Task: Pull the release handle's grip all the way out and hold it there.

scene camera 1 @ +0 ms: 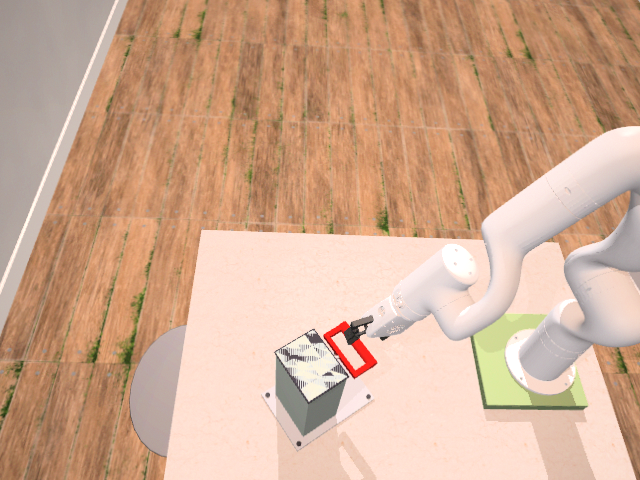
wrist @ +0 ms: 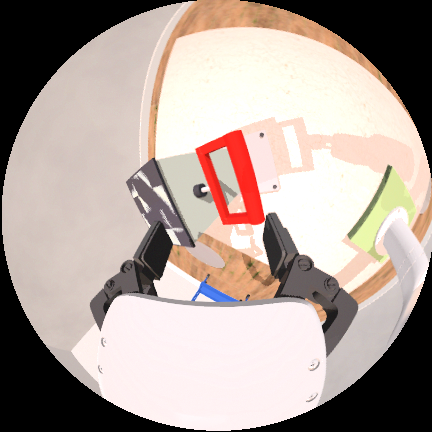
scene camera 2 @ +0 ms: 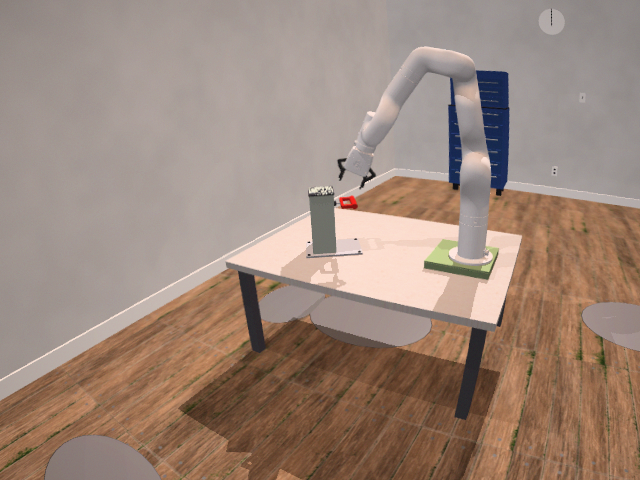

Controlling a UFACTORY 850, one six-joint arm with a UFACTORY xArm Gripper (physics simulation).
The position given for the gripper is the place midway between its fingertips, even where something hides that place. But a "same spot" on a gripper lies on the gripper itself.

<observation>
The gripper shows in scene camera 1, in the wrist view (213,229) and in scene camera 2. One and the same spot on the gripper: (scene camera 2: 357,162) is (scene camera 1: 395,327).
</observation>
